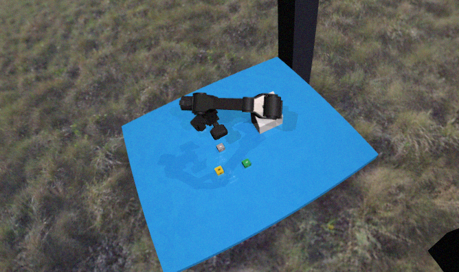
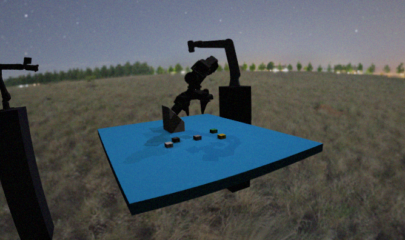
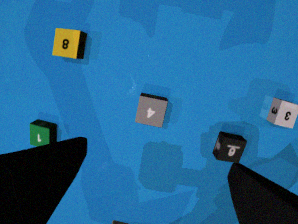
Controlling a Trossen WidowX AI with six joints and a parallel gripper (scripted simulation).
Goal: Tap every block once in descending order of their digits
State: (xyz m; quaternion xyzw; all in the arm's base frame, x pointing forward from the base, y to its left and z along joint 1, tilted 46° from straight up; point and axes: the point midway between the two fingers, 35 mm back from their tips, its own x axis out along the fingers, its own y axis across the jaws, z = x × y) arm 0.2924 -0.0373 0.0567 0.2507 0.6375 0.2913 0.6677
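My gripper tip is 5 cm short of the yellow block, 12 cm to the right of it and 12 cm above it. Round my gripper tip: black block (3 cm behind, 10 cm to the right, 12 cm below); green block (8 cm behind, 15 cm to the left, 12 cm below); grey block (1 cm behind, 1 cm to the left, 12 cm below).
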